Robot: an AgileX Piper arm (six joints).
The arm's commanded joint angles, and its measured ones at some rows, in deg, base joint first. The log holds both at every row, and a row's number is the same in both.
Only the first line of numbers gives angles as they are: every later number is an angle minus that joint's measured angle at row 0.
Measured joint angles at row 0: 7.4 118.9 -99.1 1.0 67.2 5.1
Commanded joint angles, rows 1 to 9: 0.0 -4.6 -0.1 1.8 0.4 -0.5; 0.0 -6.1 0.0 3.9 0.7 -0.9; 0.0 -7.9 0.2 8.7 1.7 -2.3; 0.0 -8.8 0.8 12.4 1.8 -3.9; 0.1 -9.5 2.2 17.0 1.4 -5.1; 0.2 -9.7 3.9 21.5 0.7 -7.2; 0.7 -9.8 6.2 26.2 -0.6 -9.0; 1.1 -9.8 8.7 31.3 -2.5 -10.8; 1.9 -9.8 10.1 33.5 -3.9 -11.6
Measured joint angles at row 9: 0.7 -9.3 7.0 26.6 -0.7 -8.5
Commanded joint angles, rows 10 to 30: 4.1 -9.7 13.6 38.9 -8.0 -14.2; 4.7 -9.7 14.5 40.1 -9.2 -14.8; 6.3 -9.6 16.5 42.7 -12.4 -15.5; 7.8 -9.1 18.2 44.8 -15.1 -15.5; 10.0 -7.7 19.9 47.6 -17.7 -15.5; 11.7 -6.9 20.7 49.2 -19.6 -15.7; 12.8 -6.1 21.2 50.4 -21.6 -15.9; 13.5 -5.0 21.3 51.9 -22.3 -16.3; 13.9 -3.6 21.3 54.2 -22.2 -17.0; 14.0 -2.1 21.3 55.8 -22.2 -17.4; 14.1 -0.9 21.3 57.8 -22.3 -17.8; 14.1 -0.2 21.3 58.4 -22.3 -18.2; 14.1 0.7 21.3 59.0 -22.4 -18.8; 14.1 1.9 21.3 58.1 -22.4 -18.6; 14.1 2.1 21.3 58.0 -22.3 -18.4; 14.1 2.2 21.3 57.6 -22.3 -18.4; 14.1 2.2 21.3 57.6 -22.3 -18.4; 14.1 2.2 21.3 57.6 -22.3 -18.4; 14.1 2.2 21.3 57.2 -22.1 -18.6; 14.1 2.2 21.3 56.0 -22.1 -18.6; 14.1 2.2 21.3 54.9 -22.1 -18.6
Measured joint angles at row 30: 13.9 1.9 21.2 56.4 -22.4 -17.6
